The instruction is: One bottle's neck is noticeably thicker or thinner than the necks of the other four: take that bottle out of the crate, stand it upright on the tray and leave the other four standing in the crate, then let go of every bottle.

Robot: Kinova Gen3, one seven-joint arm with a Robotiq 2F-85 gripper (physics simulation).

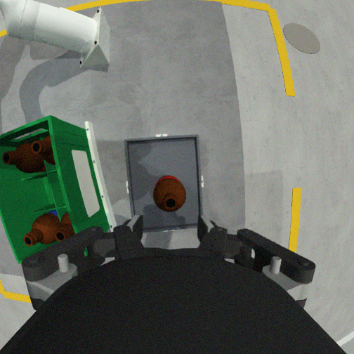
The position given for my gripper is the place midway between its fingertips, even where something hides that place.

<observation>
In view: my gripper [170, 224] and a white rail [102, 189].
</observation>
